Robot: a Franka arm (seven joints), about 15 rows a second.
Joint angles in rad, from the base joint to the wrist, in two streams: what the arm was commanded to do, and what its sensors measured. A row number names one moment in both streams.
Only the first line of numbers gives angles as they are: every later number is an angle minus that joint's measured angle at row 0.
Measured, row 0:
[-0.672 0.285 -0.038 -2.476 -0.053 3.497 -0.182]
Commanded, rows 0 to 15:
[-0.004 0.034 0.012 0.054 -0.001 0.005 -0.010]
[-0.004 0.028 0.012 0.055 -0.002 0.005 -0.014]
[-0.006 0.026 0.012 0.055 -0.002 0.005 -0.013]
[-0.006 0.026 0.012 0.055 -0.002 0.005 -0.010]
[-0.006 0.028 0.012 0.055 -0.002 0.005 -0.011]
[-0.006 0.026 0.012 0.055 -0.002 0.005 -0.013]
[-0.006 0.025 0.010 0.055 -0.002 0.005 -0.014]
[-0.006 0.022 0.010 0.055 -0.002 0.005 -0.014]
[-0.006 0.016 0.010 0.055 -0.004 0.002 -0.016]
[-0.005 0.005 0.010 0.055 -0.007 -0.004 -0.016]
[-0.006 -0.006 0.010 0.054 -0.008 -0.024 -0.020]
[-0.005 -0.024 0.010 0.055 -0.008 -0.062 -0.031]
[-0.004 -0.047 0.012 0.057 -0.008 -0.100 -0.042]
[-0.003 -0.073 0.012 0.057 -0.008 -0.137 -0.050]
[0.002 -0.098 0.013 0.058 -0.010 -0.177 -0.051]
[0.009 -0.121 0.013 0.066 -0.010 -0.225 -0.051]
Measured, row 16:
[0.001 -0.047 0.008 0.067 -0.002 -0.121 -0.041]
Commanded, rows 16 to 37:
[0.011 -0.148 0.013 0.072 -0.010 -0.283 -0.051]
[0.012 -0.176 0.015 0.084 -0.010 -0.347 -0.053]
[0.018 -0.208 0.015 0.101 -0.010 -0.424 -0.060]
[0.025 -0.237 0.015 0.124 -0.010 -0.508 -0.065]
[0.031 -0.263 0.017 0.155 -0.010 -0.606 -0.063]
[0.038 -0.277 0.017 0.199 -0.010 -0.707 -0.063]
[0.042 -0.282 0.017 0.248 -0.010 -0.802 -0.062]
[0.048 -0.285 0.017 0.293 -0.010 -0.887 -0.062]
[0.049 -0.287 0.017 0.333 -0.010 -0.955 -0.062]
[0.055 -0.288 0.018 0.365 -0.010 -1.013 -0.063]
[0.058 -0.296 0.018 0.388 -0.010 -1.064 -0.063]
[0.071 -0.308 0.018 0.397 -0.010 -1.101 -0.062]
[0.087 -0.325 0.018 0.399 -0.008 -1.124 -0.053]
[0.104 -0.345 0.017 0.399 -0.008 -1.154 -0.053]
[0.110 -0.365 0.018 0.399 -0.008 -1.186 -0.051]
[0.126 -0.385 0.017 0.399 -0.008 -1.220 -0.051]
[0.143 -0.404 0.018 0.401 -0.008 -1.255 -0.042]
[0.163 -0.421 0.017 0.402 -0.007 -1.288 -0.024]
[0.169 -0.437 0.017 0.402 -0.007 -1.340 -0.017]
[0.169 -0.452 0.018 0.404 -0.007 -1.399 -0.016]
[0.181 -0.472 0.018 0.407 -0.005 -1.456 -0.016]
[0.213 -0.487 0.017 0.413 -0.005 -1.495 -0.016]
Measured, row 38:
[0.170 -0.446 0.023 0.408 -0.004 -1.407 -0.033]
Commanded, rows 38 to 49:
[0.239 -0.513 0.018 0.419 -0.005 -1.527 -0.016]
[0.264 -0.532 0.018 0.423 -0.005 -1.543 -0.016]
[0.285 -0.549 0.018 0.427 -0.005 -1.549 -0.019]
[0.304 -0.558 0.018 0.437 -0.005 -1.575 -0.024]
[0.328 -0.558 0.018 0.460 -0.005 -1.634 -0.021]
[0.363 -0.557 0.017 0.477 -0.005 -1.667 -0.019]
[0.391 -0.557 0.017 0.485 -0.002 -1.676 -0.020]
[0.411 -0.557 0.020 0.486 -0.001 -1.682 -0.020]
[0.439 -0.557 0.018 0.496 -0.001 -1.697 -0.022]
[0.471 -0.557 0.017 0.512 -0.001 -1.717 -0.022]
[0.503 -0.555 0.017 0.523 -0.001 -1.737 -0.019]
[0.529 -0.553 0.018 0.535 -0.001 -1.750 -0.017]
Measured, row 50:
[0.472 -0.562 0.028 0.492 -0.003 -1.694 -0.030]
